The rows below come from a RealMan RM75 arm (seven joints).
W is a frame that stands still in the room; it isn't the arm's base.
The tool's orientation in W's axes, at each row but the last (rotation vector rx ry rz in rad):
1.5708, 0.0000, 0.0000
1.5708, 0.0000, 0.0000
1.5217, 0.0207, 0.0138
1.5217, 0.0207, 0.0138
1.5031, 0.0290, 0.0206
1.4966, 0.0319, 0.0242
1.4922, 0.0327, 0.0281
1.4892, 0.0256, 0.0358
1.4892, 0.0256, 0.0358
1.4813, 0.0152, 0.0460
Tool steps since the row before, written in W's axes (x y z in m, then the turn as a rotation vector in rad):
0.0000, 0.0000, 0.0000, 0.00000, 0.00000, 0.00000
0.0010, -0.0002, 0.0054, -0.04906, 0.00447, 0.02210
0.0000, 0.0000, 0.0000, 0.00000, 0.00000, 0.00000
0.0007, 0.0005, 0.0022, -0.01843, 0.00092, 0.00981
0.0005, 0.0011, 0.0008, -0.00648, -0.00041, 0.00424
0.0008, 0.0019, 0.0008, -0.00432, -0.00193, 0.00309
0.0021, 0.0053, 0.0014, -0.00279, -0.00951, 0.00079
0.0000, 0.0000, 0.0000, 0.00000, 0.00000, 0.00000
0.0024, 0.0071, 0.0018, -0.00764, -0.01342, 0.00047
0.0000, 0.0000, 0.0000, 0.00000, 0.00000, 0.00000
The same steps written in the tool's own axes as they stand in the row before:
0.0000, 0.0000, 0.0000, 0.00000, 0.00000, 0.00000
0.0010, 0.0054, 0.0002, -0.04906, 0.02210, -0.00447
0.0000, 0.0000, 0.0000, 0.00000, 0.00000, 0.00000
0.0007, 0.0022, -0.0004, -0.01845, 0.00977, -0.00085
0.0005, 0.0009, -0.0010, -0.00652, 0.00417, 0.00049
0.0009, 0.0009, -0.0018, -0.00441, 0.00292, 0.00200
0.0023, 0.0018, -0.0051, -0.00316, 0.00004, 0.00943
0.0000, 0.0000, 0.0000, 0.00000, 0.00000, 0.00000
0.0027, 0.0024, -0.0068, -0.00816, -0.00056, 0.01310
0.0000, 0.0000, 0.0000, 0.00000, 0.00000, 0.00000

